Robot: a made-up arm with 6 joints.
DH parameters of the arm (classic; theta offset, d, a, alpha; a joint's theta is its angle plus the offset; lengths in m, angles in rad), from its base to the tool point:
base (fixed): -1.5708 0.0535 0 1.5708
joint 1: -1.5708 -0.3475 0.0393 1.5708
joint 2: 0 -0.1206 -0.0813 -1.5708
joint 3: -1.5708 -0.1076 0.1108 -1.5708
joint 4: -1.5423 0 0.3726 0
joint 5: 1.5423 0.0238 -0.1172 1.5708
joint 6: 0 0.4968 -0.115 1.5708
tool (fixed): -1.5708 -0.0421 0 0
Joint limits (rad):
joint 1: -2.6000..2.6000
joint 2: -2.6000..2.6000
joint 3: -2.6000..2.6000
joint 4: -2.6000..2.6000
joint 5: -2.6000..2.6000
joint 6: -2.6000..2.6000
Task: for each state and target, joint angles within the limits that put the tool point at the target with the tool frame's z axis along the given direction. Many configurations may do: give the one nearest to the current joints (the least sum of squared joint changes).
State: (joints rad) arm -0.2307 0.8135 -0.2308 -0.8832 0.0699 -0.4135
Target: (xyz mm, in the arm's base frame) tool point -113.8 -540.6 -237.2 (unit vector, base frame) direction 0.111 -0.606 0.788
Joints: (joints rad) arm 0.0935 0.1381 -0.7331 -0.5547 -0.2045 -0.0141
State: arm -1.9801 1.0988 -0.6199 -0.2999 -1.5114 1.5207
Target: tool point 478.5 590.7 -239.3 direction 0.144 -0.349 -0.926
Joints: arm -2.3332 1.3712 -0.1158 -0.7178 -1.2841 1.1968
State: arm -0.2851 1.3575 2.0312 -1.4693 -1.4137 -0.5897
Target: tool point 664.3 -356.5 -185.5 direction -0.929 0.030 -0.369
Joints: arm 0.3423 1.0568 2.3171 -1.2718 -2.1296 -0.6864
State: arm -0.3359 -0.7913 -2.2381 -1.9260 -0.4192 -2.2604
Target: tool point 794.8 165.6 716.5 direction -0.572 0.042 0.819
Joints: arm -0.0290 -1.2663 -2.1165 -2.5966 0.2136 -2.0563
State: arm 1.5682 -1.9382 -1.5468 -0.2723 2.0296 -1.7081
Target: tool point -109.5 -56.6 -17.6 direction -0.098 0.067 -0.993
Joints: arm 0.9994 -1.8809 -1.3375 -0.2083 2.5727 -2.4854
